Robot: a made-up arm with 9 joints. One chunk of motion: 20 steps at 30 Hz.
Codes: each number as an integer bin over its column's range. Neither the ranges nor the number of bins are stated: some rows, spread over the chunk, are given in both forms.
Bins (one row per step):
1: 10 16 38 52 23 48 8 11 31
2: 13 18 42 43 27 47 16 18 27
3: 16 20 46 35 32 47 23 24 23
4: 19 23 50 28 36 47 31 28 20
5: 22 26 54 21 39 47 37 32 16
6: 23 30 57 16 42 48 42 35 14
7: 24 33 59 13 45 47 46 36 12
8: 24 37 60 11 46 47 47 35 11
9: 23 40 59 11 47 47 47 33 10
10: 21 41 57 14 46 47 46 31 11
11: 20 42 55 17 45 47 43 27 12
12: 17 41 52 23 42 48 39 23 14
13: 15 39 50 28 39 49 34 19 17
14: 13 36 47 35 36 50 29 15 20
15: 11 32 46 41 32 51 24 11 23
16: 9 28 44 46 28 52 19 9 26
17: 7 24 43 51 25 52 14 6 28
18: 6 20 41 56 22 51 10 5 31
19: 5 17 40 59 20 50 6 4 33
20: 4 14 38 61 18 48 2 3 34
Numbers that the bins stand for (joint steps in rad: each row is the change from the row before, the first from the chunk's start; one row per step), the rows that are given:
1: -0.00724 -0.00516 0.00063 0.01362 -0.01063 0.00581 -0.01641 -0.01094 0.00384
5: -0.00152 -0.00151 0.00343 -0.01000 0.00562 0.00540 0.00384 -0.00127 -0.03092
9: -0.00105 0.00360 0.00430 -0.01762 0.01375 0.00540 0.01083 -0.00081 -0.04483
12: -0.00390 0.00397 0.00308 -0.00848 0.00867 0.00581 0.00524 -0.00541 -0.03556
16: -0.00771 -0.00078 0.00168 0.00905 -0.00556 0.00746 -0.00873 -0.01186 -0.00775
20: -0.01010 -0.00589 0.00063 0.02048 -0.01571 0.00581 -0.02060 -0.01462 0.01079
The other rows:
2: -0.00581 -0.00443 0.00133 0.00676 -0.00657 0.00540 -0.01083 -0.00771 -0.00543
3: -0.00438 -0.00370 0.00203 0.00067 -0.00149 0.00540 -0.00594 -0.00495 -0.01470
4: -0.00295 -0.00260 0.00273 -0.00467 0.00257 0.00540 -0.00035 -0.00311 -0.02165
6: -0.00105 -0.00005 0.00395 -0.01381 0.00867 0.00581 0.00733 0.00011 -0.03556
7: -0.00057 0.00105 0.00430 -0.01610 0.01171 0.00540 0.01013 0.00057 -0.04019
8: -0.00057 0.00251 0.00448 -0.01762 0.01273 0.00540 0.01083 0.00011 -0.04251
10: -0.00200 0.00397 0.00395 -0.01533 0.01273 0.00540 0.01013 -0.00173 -0.04251
11: -0.00248 0.00433 0.00360 -0.01305 0.01171 0.00540 0.00803 -0.00357 -0.04019
13: -0.00486 0.00324 0.00273 -0.00467 0.00562 0.00622 0.00175 -0.00725 -0.02860
14: -0.00581 0.00214 0.00221 0.00067 0.00257 0.00663 -0.00175 -0.00910 -0.02165
15: -0.00676 0.00068 0.00203 0.00524 -0.00149 0.00705 -0.00524 -0.01094 -0.01470
17: -0.00867 -0.00224 0.00151 0.01286 -0.00860 0.00746 -0.01222 -0.01324 -0.00311
18: -0.00914 -0.00370 0.00116 0.01667 -0.01165 0.00705 -0.01502 -0.01370 0.00384
19: -0.00962 -0.00479 0.00098 0.01895 -0.01368 0.00663 -0.01781 -0.01416 0.00848

